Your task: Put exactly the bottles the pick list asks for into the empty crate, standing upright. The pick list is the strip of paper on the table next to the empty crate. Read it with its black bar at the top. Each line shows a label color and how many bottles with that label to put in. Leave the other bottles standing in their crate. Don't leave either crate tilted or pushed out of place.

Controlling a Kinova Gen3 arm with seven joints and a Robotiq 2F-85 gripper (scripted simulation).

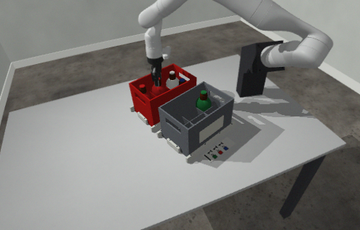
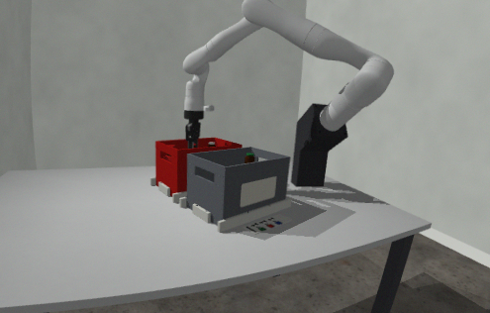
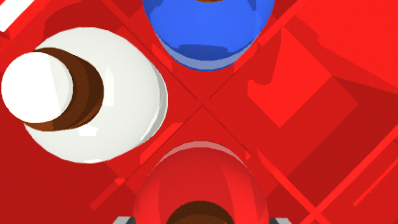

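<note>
The red crate lies 10 mm behind my hand, 40 mm to the left of it and 70 mm below it. From my hand the other things lie so: blue-label bottle 110 mm behind, 60 mm to the left, 70 mm below; then white-label bottle 80 mm behind, 30 mm to the right, 70 mm below; then green-label bottle 160 mm behind, 190 mm to the left, 70 mm below.
</note>
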